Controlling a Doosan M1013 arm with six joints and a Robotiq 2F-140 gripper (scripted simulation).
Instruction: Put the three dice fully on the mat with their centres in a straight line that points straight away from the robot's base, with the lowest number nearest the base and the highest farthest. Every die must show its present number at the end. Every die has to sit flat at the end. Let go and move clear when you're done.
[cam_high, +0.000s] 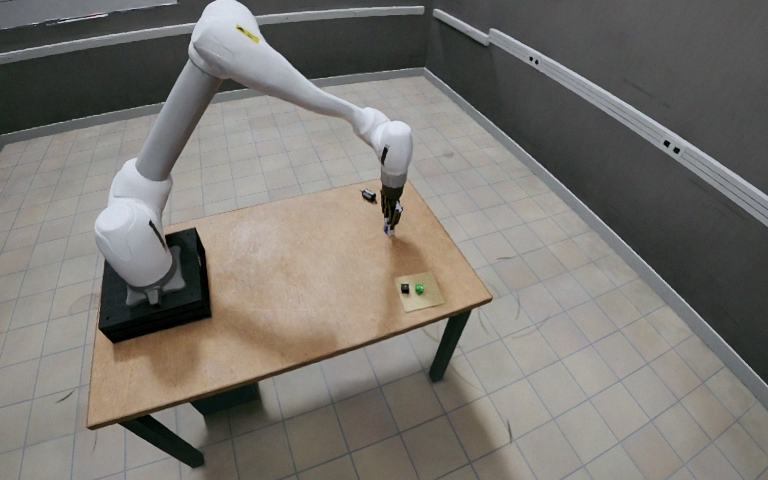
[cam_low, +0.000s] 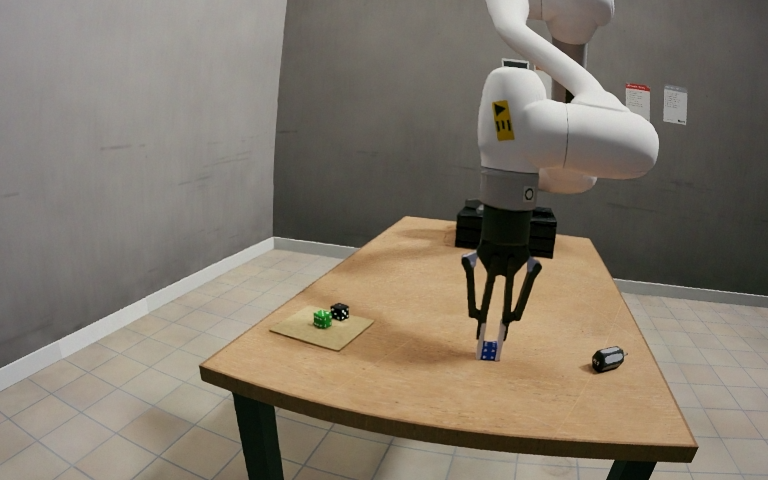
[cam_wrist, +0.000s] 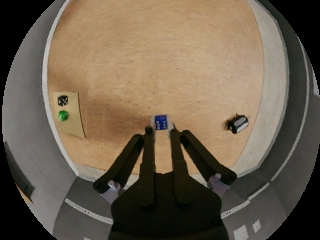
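Now: the blue die 2 cm below my hand. From my hand the other things lie so: tan mat: 29 cm to the right, 3 cm below, 3 cm behind; then green die: 29 cm to the right, 3 cm behind, 2 cm below; then black die: 28 cm to the right, 8 cm behind, 2 cm below.
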